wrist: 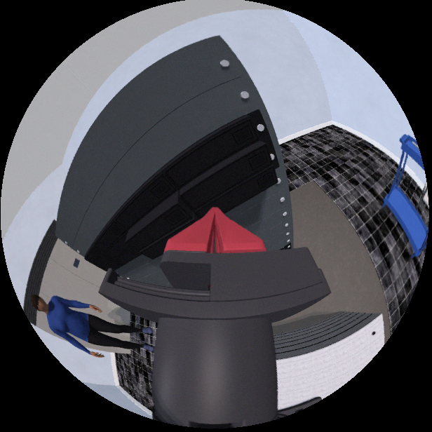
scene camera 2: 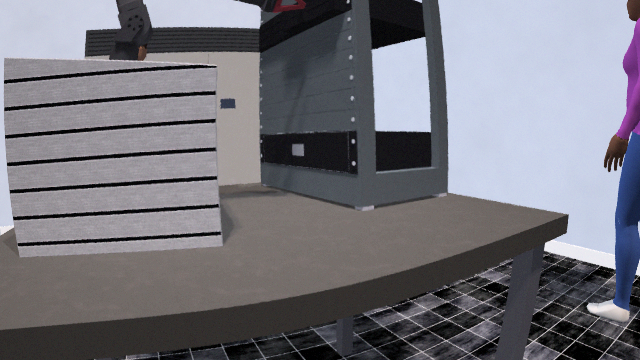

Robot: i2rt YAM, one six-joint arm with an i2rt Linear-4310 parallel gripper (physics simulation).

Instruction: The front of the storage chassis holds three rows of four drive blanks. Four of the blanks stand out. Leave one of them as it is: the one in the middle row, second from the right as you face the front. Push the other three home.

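Places are measured from the arm's base along level axes (x ahead, y left, z up), in millimetres.
Where they show: gripper, fingertip midpoint: [scene camera 2: 304, 6].
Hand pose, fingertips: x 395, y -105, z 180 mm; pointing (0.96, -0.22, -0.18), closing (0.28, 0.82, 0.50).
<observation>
After its pixels a point has its place.
The black storage chassis [scene camera 2: 312, 21] @(x 426, y -91, z 149 mm) [wrist: 257, 118] is mounted in a grey rack, and its blanks show in the wrist view at a steep slant. The top-row right blank [wrist: 243, 136] looks level with its row. In the middle row, the second blank from the right [wrist: 176, 216] stands out with a lighter top ledge; the rightmost blank [wrist: 260, 161] also shows a ledge, but how far it stands out is unclear. The bottom-row right blank [wrist: 267, 179] shows partly; much of that row is hidden. My gripper [scene camera 2: 300, 4] @(x 394, y -105, z 180 mm) [wrist: 214, 212] is shut and empty, its red tips in front of the chassis; contact cannot be told.
The grey rack [scene camera 2: 366, 150] @(x 452, y -227, z -160 mm) [wrist: 145, 105] stands on the table [scene camera 2: 300, 240] @(x 222, y -317, z -282 mm) [wrist: 325, 240]. A white slatted box [scene camera 2: 115, 150] @(x -33, y -230, z -134 mm) [wrist: 325, 370] stands near it. A blue chair [wrist: 407, 215] is beyond the table. People stand in the room [scene camera 2: 631, 165] [wrist: 70, 320].
</observation>
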